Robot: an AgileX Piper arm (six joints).
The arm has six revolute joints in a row. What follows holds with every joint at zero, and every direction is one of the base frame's. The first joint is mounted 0.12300 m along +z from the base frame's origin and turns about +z. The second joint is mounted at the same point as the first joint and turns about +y. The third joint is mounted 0.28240 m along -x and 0.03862 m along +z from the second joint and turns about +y. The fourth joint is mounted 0.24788 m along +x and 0.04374 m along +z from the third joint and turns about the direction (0.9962, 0, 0.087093). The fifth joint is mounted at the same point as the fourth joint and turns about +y. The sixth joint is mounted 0.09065 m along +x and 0.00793 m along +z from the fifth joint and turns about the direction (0.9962, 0, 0.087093). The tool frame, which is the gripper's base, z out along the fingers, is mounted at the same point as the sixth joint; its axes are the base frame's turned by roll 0.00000, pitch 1.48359 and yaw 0.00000 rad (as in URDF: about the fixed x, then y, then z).
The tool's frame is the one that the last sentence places.
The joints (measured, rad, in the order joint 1, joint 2, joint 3, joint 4, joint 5, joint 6), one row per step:
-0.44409, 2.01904, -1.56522, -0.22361, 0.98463, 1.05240
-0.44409, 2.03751, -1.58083, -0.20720, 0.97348, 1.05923
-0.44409, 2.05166, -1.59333, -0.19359, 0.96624, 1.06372
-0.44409, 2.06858, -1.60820, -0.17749, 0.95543, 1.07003
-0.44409, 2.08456, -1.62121, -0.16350, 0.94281, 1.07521
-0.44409, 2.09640, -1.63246, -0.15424, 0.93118, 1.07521
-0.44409, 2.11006, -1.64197, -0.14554, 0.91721, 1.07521
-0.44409, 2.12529, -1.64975, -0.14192, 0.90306, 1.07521
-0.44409, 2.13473, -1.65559, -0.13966, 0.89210, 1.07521
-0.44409, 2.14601, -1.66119, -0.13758, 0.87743, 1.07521
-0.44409, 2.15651, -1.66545, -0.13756, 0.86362, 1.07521
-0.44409, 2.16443, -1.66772, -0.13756, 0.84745, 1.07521
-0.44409, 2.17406, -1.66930, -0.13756, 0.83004, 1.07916
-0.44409, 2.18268, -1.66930, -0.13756, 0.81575, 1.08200
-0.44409, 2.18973, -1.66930, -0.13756, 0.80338, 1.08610
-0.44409, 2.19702, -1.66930, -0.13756, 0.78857, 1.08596
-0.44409, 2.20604, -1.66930, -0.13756, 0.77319, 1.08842
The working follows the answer.
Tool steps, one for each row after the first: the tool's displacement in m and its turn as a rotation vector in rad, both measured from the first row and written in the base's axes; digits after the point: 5 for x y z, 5 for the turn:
0.00491, -0.00086, -0.00373, 0.01204, -0.01597, -0.01022
0.00863, -0.00144, -0.00652, 0.02226, -0.02767, -0.01811
0.01321, -0.00220, -0.00986, 0.03374, -0.04369, -0.02814
0.01751, -0.00299, -0.01327, 0.04304, -0.05937, -0.03617
0.02106, -0.00383, -0.01532, 0.04695, -0.07317, -0.03768
0.02461, -0.00470, -0.01859, 0.05098, -0.08565, -0.03881
0.02784, -0.00582, -0.02300, 0.05205, -0.09331, -0.03813
0.03014, -0.00664, -0.02543, 0.05153, -0.10100, -0.03734
0.03277, -0.00761, -0.02867, 0.05040, -0.11015, -0.03596
0.03501, -0.00855, -0.03194, 0.04811, -0.11719, -0.03392
0.03702, -0.00935, -0.03450, 0.04474, -0.12693, -0.03144
0.03906, -0.01017, -0.03801, 0.04267, -0.13661, -0.03263
0.04055, -0.01074, -0.04156, 0.04177, -0.14264, -0.03332
0.04180, -0.01122, -0.04446, 0.04115, -0.14865, -0.03546
0.04323, -0.01175, -0.04739, 0.03899, -0.15564, -0.03317
0.04474, -0.01232, -0.05112, 0.03788, -0.16225, -0.03335

Tool pose at each row, in the base's axes (x y z in m, rotation vector in rad; rounded; the steps above come from the unrounded poses):
0.37173, -0.19548, 0.20436, 1.83993, 2.20005, -0.17976
0.37664, -0.19634, 0.20063, 1.85282, 2.18614, -0.15363
0.38036, -0.19692, 0.19784, 1.86328, 2.17609, -0.13308
0.38494, -0.19768, 0.19449, 1.87522, 2.16165, -0.10753
0.38924, -0.19847, 0.19109, 1.88370, 2.14804, -0.08431
0.39279, -0.19930, 0.18904, 1.88267, 2.13903, -0.06750
0.39634, -0.20018, 0.18576, 1.88166, 2.13125, -0.05176
0.39957, -0.20130, 0.18135, 1.87880, 2.12707, -0.04340
0.40187, -0.20212, 0.17893, 1.87498, 2.12224, -0.03673
0.40450, -0.20308, 0.17569, 1.86969, 2.11666, -0.02930
0.40674, -0.20403, 0.17242, 1.86382, 2.11261, -0.02493
0.40875, -0.20483, 0.16985, 1.85599, 2.10659, -0.01920
0.41079, -0.20565, 0.16635, 1.85284, 2.09793, -0.01286
0.41228, -0.20622, 0.16279, 1.85101, 2.09274, -0.00850
0.41353, -0.20669, 0.15990, 1.85089, 2.08642, -0.00414
0.41496, -0.20723, 0.15696, 1.84483, 2.08264, 0.00029
0.41647, -0.20780, 0.15324, 1.84210, 2.07742, 0.00501

